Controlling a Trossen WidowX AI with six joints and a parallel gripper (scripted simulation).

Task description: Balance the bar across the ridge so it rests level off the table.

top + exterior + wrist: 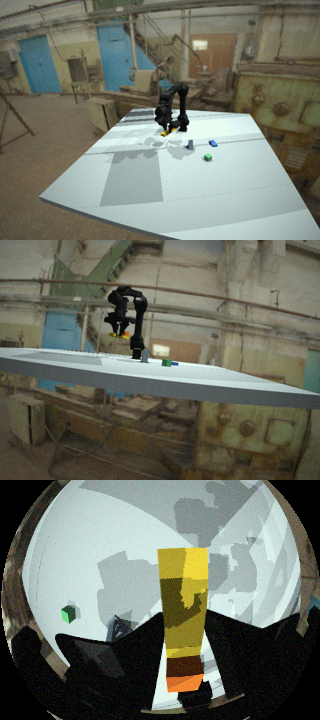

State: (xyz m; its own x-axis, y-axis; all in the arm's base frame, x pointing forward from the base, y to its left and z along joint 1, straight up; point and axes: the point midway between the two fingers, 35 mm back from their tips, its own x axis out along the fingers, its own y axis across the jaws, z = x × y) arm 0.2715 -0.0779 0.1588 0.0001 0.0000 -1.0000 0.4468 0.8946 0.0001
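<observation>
Right now my gripper tip is 30 mm past the bar, 20 mm to the right of it and 10 mm below it. Round my gripper tip: flat blue block (100 mm behind, 320 mm to the left, 120 mm below); then green cube (80 mm ahead, 280 mm to the left, 110 mm below).
</observation>
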